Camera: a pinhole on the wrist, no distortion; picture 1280 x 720 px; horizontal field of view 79.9 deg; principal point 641.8 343.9 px. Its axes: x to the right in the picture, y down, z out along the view. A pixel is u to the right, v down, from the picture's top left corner.
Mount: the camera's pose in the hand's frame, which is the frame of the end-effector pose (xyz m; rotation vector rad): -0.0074 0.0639 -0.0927 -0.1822 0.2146 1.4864
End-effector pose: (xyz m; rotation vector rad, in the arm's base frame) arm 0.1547 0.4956 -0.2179 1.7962 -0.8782 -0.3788
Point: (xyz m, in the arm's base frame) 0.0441 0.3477 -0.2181
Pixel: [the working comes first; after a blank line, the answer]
In the camera's frame: -0.0587 -0.0349 0.2551

465.9 239.3
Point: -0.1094 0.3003 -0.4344
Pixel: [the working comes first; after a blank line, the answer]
In the camera's frame: -0.2439 0.0597 0.4264

204.7 450.8
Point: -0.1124 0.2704 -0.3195
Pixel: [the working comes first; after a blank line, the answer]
In the camera's frame: -0.1287 0.0316 0.4324

414.4 399.7
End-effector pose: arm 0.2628 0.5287 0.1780 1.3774 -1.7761 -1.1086
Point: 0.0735 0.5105 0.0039
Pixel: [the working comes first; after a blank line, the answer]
In the camera's frame: -0.2107 -0.0840 0.2866

80.0 120.0
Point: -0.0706 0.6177 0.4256
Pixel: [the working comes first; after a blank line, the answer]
In the camera's frame: 0.2290 0.0237 0.3581

1130.4 394.5
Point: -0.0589 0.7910 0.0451
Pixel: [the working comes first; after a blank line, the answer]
In the camera's frame: -0.1496 0.1638 0.4676

397.4 611.5
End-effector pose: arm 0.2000 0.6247 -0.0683 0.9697 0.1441 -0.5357
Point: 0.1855 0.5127 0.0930
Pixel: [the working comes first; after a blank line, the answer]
In the camera's frame: -0.0725 0.0232 0.2673

434.5 410.2
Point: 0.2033 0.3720 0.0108
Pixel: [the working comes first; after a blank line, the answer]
In the camera's frame: -0.1937 -0.0805 0.3049

156.4 142.1
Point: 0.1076 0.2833 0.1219
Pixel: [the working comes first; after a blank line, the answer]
In the camera's frame: -0.2412 0.0092 0.4430

225.8 359.7
